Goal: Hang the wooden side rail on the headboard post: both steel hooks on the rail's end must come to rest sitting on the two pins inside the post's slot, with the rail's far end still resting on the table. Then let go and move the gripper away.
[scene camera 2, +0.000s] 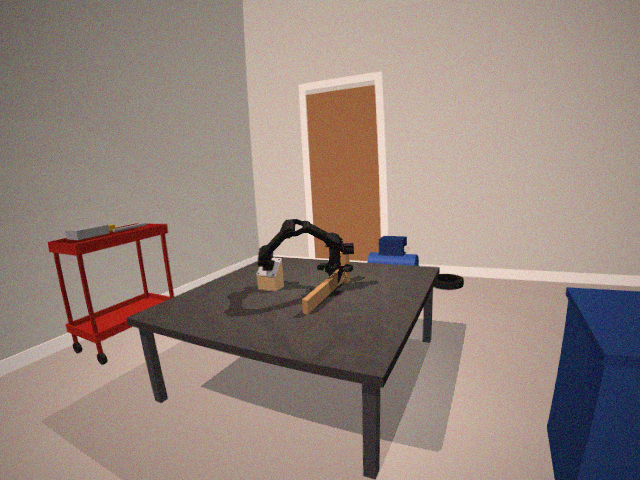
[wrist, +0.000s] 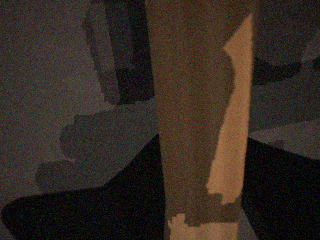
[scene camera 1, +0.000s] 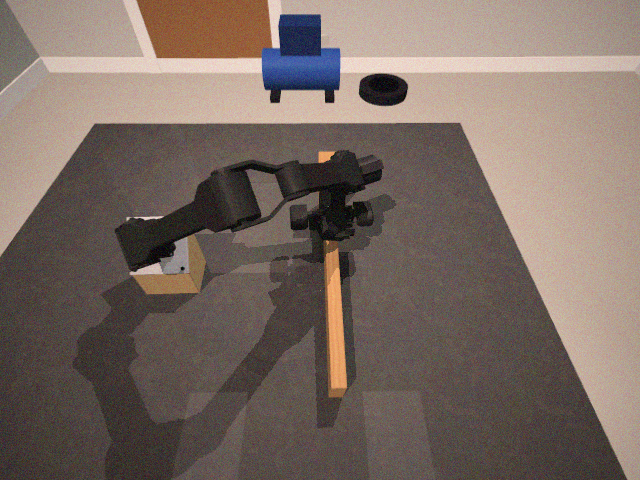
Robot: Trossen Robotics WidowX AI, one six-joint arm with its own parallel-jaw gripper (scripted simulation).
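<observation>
There is a wooden side rail point(scene camera 1: 337, 381) here, and from the wrist I can see the rail point(wrist: 203, 65) again. As for my gripper point(scene camera 1: 329, 238), it is visible to me too, and the wrist view also gives me the gripper point(wrist: 187, 136).
</observation>
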